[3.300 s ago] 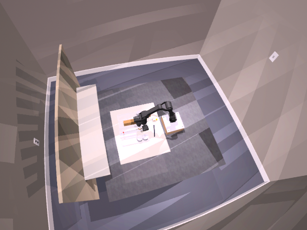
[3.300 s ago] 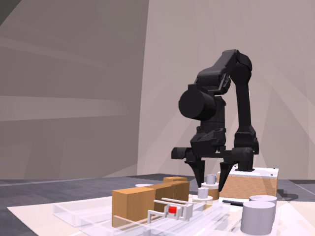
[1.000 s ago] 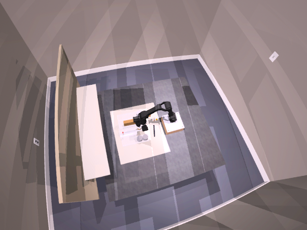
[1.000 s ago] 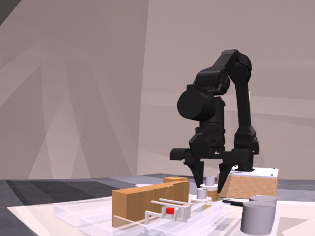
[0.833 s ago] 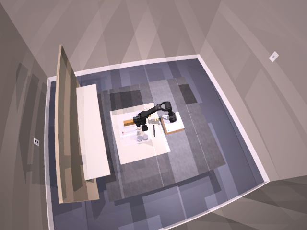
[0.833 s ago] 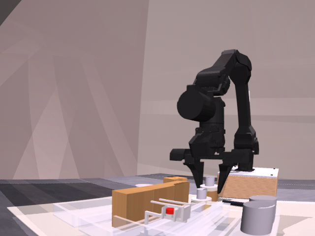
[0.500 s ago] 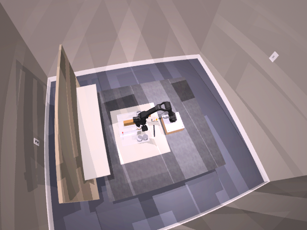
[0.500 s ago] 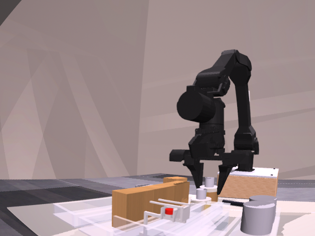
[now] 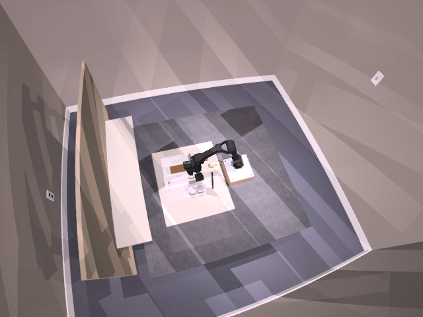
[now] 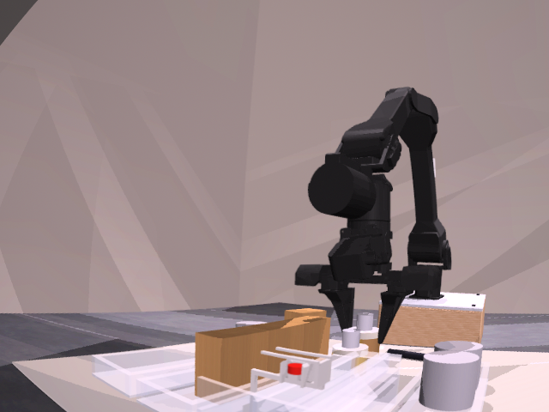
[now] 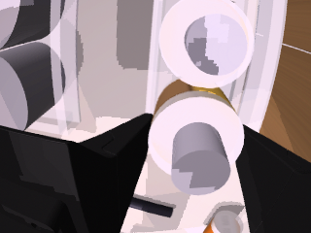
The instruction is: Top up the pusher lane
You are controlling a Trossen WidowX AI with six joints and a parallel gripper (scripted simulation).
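Right now the black pen is 120 mm behind my gripper tip, 60 mm to the left of it and 40 mm below it. Also, from my gripper tip: red button 230 mm ahead, 50 mm to the left, 20 mm above.
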